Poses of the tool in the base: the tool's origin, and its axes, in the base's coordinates. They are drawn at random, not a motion.
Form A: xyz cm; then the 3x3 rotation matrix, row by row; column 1 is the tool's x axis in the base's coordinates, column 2 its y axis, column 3 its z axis. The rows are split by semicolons.
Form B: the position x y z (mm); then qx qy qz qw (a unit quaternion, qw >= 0). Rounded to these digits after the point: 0 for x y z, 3 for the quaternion.
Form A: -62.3 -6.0 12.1; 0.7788 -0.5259 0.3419; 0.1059 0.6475 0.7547; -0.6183 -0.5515 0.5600
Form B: -623 -60 121 -0.378 0.278 0.183 0.864
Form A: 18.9 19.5 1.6; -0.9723 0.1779 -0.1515; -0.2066 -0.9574 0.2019; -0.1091 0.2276 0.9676
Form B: 189 195 16 0.066 -0.109 -0.987 0.097
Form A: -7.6 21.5 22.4; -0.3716 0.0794 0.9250; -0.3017 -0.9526 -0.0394; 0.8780 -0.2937 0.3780
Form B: -76 215 224 -0.548 0.101 -0.822 0.116
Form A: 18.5 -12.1 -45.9; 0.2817 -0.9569 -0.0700; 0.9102 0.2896 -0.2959; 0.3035 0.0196 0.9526
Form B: 185 -121 -459 0.099 -0.118 0.588 0.794
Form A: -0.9 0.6 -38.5; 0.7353 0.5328 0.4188; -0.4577 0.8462 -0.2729; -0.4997 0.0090 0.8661
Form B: -9 6 -385 0.076 0.247 -0.267 0.928
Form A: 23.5 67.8 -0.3; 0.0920 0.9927 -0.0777; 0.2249 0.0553 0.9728; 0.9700 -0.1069 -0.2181
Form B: 235 678 -3 -0.560 -0.543 -0.398 0.482
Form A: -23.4 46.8 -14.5; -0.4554 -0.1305 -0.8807; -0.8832 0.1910 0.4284; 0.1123 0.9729 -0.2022
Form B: -234 468 -145 0.373 -0.680 -0.515 0.365
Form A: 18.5 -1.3 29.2; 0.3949 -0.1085 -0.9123; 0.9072 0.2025 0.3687; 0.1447 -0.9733 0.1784
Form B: 185 -13 292 -0.504 -0.397 0.381 0.666
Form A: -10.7 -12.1 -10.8; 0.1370 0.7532 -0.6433; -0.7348 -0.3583 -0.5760; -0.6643 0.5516 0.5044
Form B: -107 -121 -108 0.498 0.009 -0.657 0.566
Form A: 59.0 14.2 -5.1; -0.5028 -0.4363 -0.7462; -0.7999 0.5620 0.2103; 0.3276 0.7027 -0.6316
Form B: 590 142 -51 0.376 -0.821 -0.278 0.327
